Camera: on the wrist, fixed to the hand. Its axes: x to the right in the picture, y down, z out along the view.
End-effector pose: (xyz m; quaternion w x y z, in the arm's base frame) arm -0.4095 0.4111 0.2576 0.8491 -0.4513 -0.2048 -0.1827
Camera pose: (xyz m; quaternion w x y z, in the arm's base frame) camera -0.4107 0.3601 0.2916 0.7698 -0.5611 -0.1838 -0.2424
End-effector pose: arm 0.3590 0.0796 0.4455 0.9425 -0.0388 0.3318 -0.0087
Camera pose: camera 0.3613 0.0262 0.4155 0.9232 -0.1861 0.3361 0.0079
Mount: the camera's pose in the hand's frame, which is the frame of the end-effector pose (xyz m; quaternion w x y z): 0.0228 -0.0509 -0.0254 0.9888 -0.1451 0.0085 -0.0332
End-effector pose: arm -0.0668 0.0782 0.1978 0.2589 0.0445 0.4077 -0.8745
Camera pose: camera -0.1147 0.1146 0.2095 0.2300 0.0003 0.5337 -0.8138
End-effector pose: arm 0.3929 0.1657 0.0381 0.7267 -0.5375 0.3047 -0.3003
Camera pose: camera 0.3824 0.1208 0.0784 0.6280 -0.6445 0.3332 -0.2814
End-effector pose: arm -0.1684 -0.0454 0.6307 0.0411 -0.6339 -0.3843 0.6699
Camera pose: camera -0.1724 0.0144 0.6434 0.0258 0.6257 0.4979 -0.5999
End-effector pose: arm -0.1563 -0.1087 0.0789 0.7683 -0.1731 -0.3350 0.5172
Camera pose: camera -0.0986 -0.1065 0.0996 0.7546 -0.2759 -0.4055 0.4358
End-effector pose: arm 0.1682 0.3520 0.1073 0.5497 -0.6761 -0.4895 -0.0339
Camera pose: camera 0.1569 0.3423 0.1668 0.4485 -0.7318 -0.4969 -0.1285
